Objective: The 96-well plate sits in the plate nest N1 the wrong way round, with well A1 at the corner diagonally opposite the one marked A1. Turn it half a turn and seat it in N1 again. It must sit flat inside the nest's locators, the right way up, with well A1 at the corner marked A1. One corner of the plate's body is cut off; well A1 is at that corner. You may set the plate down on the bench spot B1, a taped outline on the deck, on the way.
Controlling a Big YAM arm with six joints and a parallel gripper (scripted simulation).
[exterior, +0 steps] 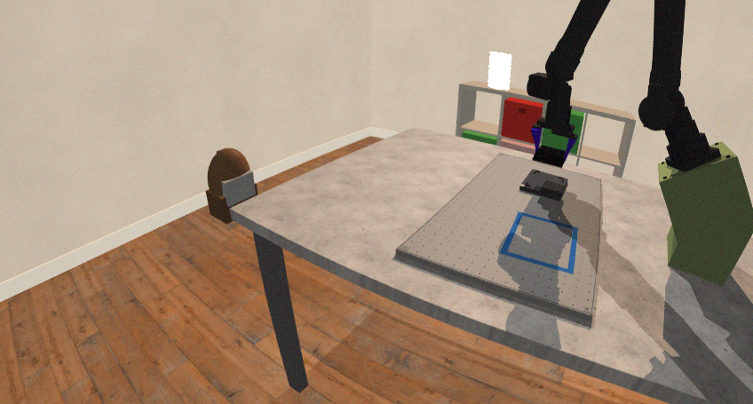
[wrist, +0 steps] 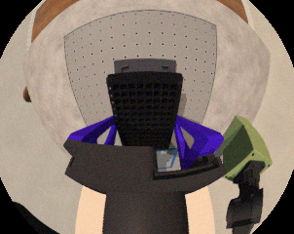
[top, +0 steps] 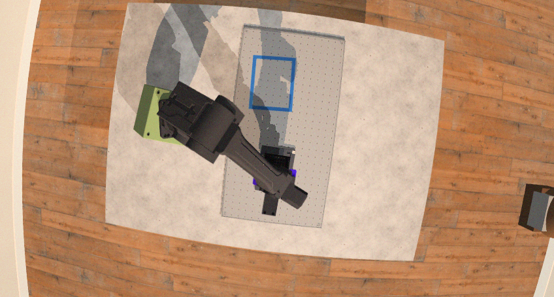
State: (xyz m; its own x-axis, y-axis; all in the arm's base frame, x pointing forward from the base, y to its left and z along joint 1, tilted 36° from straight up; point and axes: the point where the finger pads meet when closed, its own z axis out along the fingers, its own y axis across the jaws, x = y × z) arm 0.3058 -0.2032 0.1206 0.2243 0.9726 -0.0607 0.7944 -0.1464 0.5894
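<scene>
Right now the grey plate nest N1 is 90 mm below my hand. The rest, counted from my hand: black 96-well plate (right at my hand).
</scene>
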